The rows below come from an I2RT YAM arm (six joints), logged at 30 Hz.
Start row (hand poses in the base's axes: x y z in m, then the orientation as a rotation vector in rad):
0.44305, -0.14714, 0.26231, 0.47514, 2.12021, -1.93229
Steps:
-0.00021, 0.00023, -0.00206, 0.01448, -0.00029, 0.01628
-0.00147, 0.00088, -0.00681, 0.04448, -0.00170, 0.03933
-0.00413, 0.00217, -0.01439, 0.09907, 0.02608, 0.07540
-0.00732, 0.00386, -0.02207, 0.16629, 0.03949, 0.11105
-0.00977, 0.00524, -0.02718, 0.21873, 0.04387, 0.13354
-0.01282, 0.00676, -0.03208, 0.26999, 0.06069, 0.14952
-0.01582, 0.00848, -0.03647, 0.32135, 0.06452, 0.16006
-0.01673, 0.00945, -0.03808, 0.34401, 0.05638, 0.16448
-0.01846, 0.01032, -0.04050, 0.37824, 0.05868, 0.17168
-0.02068, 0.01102, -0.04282, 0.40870, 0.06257, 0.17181
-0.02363, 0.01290, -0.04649, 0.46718, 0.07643, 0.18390
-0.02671, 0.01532, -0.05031, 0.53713, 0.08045, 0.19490
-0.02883, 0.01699, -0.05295, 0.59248, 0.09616, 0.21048
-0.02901, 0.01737, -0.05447, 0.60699, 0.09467, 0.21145
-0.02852, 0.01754, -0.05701, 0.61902, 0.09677, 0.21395
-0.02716, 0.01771, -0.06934, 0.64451, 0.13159, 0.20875
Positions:
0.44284, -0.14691, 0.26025, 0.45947, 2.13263, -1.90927
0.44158, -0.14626, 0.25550, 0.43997, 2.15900, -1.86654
0.43892, -0.14497, 0.24792, 0.38445, 2.22479, -1.80932
0.43573, -0.14328, 0.24024, 0.34380, 2.29184, -1.72855
0.43328, -0.14190, 0.23513, 0.32320, 2.33952, -1.66342
0.43023, -0.14038, 0.23023, 0.29827, 2.39403, -1.60864
0.42723, -0.13866, 0.22584, 0.29087, 2.44057, -1.54825
0.42632, -0.13769, 0.22423, 0.29667, 2.45438, -1.51621
0.42459, -0.13682, 0.22181, 0.29155, 2.48391, -1.47483
0.42237, -0.13612, 0.21949, 0.29228, 2.51290, -1.44175
0.41942, -0.13424, 0.21582, 0.27428, 2.56756, -1.37405
0.41634, -0.13182, 0.21200, 0.26758, 2.62334, -1.28660
0.41422, -0.13015, 0.20936, 0.24274, 2.67134, -1.21832
0.41404, -0.12977, 0.20784, 0.24481, 2.68102, -1.19917
0.41453, -0.12960, 0.20530, 0.24155, 2.69056, -1.18391
0.41589, -0.12943, 0.19297, 0.21818, 2.73520, -1.16950

